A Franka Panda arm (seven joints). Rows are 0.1 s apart.
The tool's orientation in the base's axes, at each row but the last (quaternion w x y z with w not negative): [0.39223 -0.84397 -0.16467 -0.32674]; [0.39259 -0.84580 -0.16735 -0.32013]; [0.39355 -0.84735 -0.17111 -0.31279]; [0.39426 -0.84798 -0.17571 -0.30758]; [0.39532 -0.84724 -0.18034 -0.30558]
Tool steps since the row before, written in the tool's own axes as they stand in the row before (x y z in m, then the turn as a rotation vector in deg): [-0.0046 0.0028 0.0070 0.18 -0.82 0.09]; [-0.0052 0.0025 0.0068 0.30 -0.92 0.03]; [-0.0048 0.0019 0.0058 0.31 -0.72 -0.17]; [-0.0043 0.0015 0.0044 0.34 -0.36 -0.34]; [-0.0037 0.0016 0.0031 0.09 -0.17 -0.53]
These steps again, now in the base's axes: [0.0011 0.0035 -0.0080 -0.27 0.60 0.53]; [0.0003 0.0035 -0.0082 -0.26 0.62 0.70]; [-0.0003 0.0031 -0.0071 -0.22 0.34 0.69]; [-0.0007 0.0022 -0.0059 -0.07 -0.02 0.60]; [-0.0007 0.0012 -0.0049 -0.22 -0.30 0.42]
